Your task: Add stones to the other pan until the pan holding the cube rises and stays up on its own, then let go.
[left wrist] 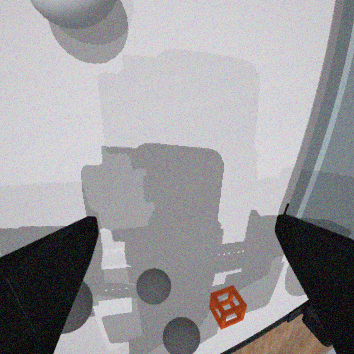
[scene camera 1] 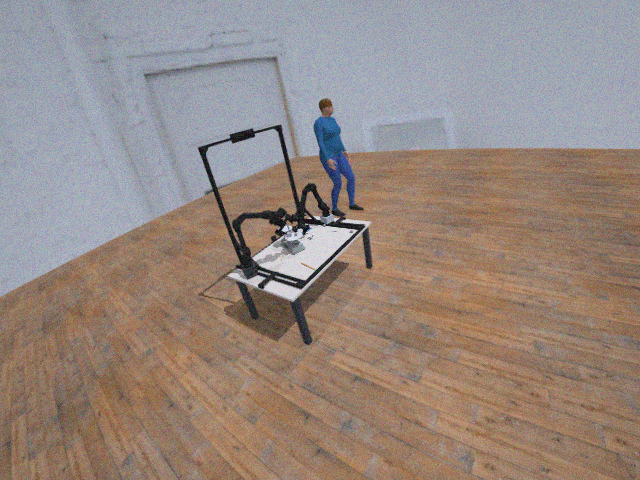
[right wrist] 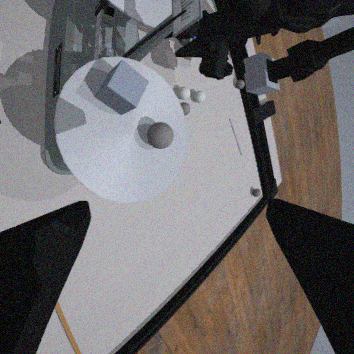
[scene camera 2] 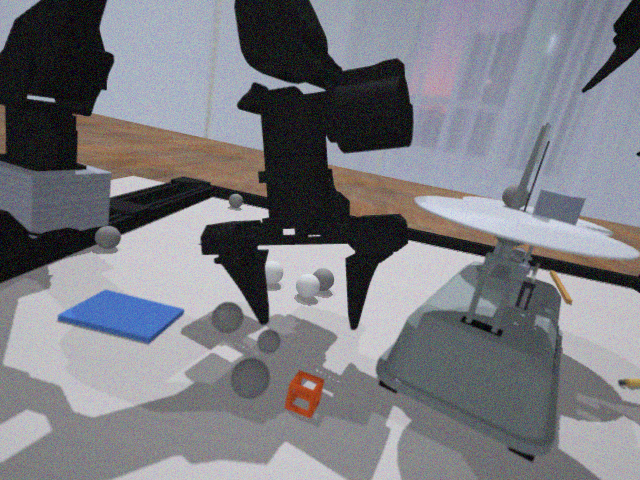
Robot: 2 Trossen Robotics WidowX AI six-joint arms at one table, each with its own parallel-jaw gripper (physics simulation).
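Where they show: left gripper, between the fingertips: [left wrist: 188, 224] [right wrist: 163, 46] [scene camera 2: 307, 326]; right gripper, between the fingertips: [scene camera 1: 289, 228] [right wrist: 179, 208] [scene camera 2: 610, 122]; left arm's base, origin of its link: [scene camera 1: 326, 215] [right wrist: 271, 71] [scene camera 2: 41, 163]; right arm's base, origin of its link: [scene camera 1: 248, 266].
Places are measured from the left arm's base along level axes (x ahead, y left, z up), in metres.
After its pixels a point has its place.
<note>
The balance [scene camera 2: 465, 377] {x 0.497, y -0.049, z -0.049 m} stands at the right of scene camera 2. A grey-blue cube [scene camera 2: 560, 206] {x 0.545, y 0.120, z 0.075 m} [right wrist: 129, 84] {x 0.545, y 0.139, z 0.086 m} and a grey stone [scene camera 2: 514, 196] {x 0.506, y 0.169, z 0.071 m} [right wrist: 160, 135] {x 0.516, y 0.184, z 0.081 m} lie on its far pan [right wrist: 115, 175] {x 0.558, y 0.216, z 0.056 m}. The near pan [scene camera 2: 542, 235] {x 0.515, y -0.051, z 0.068 m} shows no stone and sits higher in that view. Loose stones include dark ones [scene camera 2: 227, 316] {x 0.297, y -0.060, z -0.067 m} [scene camera 2: 268, 341] {x 0.341, y -0.064, z -0.073 m} [scene camera 2: 250, 377] {x 0.359, y -0.127, z -0.066 m} and white ones [scene camera 2: 307, 285] {x 0.321, y 0.068, z -0.069 m} [scene camera 2: 274, 273] {x 0.275, y 0.073, z -0.070 m}. My left gripper [scene camera 2: 309, 325] {x 0.356, y -0.014, z -0.074 m} [left wrist: 188, 224] {x 0.356, y -0.014, z -0.074 m} is open and empty, above the table among the stones, left of the balance. My right gripper [right wrist: 179, 208] {x 0.577, y 0.228, z 0.167 m} is open and empty, beside the cube's pan.
An orange open-frame cube [scene camera 2: 306, 394] {x 0.392, y -0.095, z -0.084 m} [left wrist: 216, 315] {x 0.385, y -0.112, z -0.077 m} lies by the dark stones. A blue flat block [scene camera 2: 121, 316] {x 0.214, y -0.094, z -0.083 m} lies at the left. More grey stones [scene camera 2: 323, 279] {x 0.327, y 0.102, z -0.069 m} [scene camera 2: 107, 237] {x 0.081, y 0.019, z -0.070 m} [scene camera 2: 235, 200] {x 0.042, y 0.362, z -0.070 m} lie farther back. A yellow stick [scene camera 2: 560, 286] {x 0.633, y 0.444, z -0.081 m} lies behind the balance.
</note>
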